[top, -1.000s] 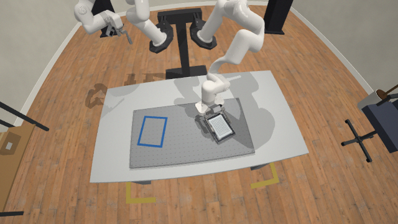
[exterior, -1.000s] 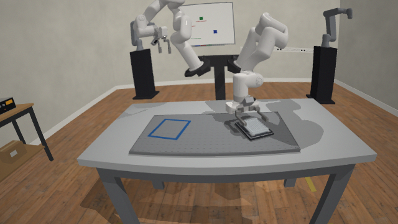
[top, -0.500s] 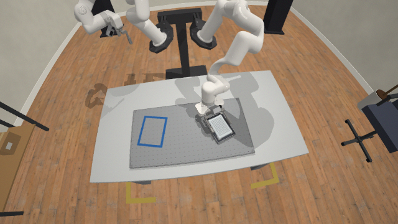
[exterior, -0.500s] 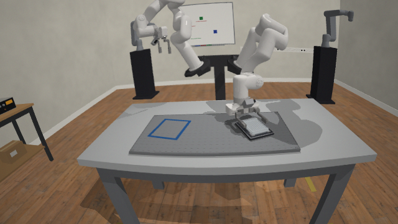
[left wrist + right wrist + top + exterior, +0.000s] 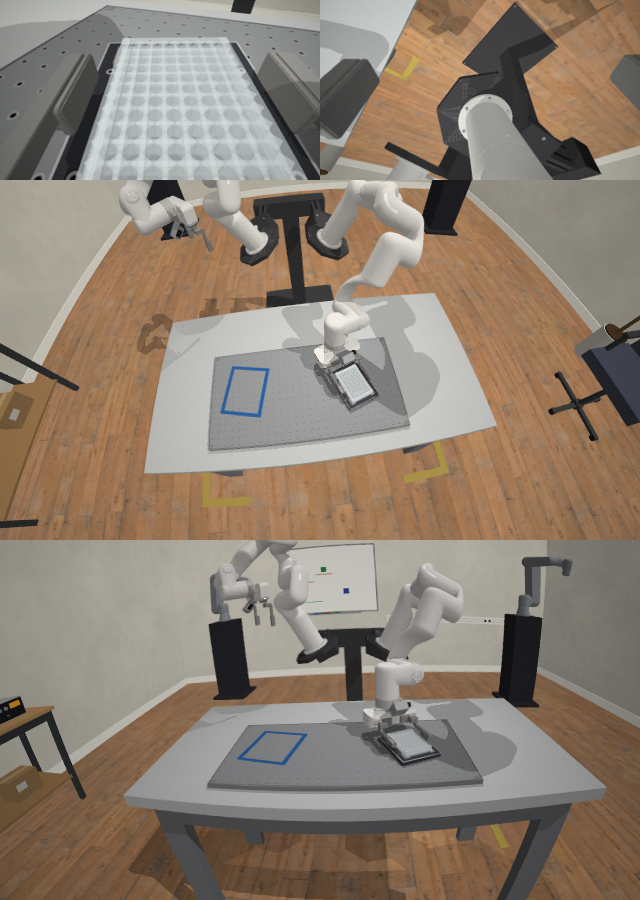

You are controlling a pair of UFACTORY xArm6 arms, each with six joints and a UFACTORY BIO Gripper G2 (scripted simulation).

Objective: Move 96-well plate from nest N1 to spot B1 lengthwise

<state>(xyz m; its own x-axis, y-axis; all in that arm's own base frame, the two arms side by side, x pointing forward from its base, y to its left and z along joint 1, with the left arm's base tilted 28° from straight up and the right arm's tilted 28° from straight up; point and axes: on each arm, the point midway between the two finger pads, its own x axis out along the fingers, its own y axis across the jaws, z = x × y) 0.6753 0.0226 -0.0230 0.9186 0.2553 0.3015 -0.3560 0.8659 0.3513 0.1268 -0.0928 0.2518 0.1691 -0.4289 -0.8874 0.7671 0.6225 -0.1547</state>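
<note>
The white 96-well plate lies 10 mm below my left hand. From my left hand the other things lie so: black plate nest (20 mm below).
</note>
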